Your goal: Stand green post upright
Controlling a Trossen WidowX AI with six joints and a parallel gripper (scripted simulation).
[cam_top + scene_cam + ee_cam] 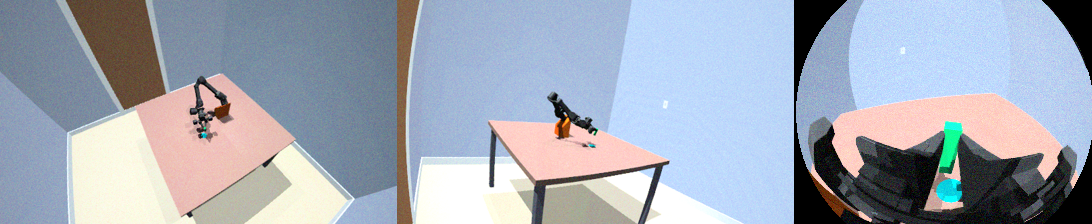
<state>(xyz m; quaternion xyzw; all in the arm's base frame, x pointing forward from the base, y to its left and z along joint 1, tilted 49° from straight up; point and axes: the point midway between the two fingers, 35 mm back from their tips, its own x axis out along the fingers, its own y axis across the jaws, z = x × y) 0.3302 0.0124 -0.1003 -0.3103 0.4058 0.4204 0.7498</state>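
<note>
Right now my gripper tip is 20 mm to the left of the cyan circle and 150 mm above it. Also, from my gripper tip: green post 20 mm below.
</note>
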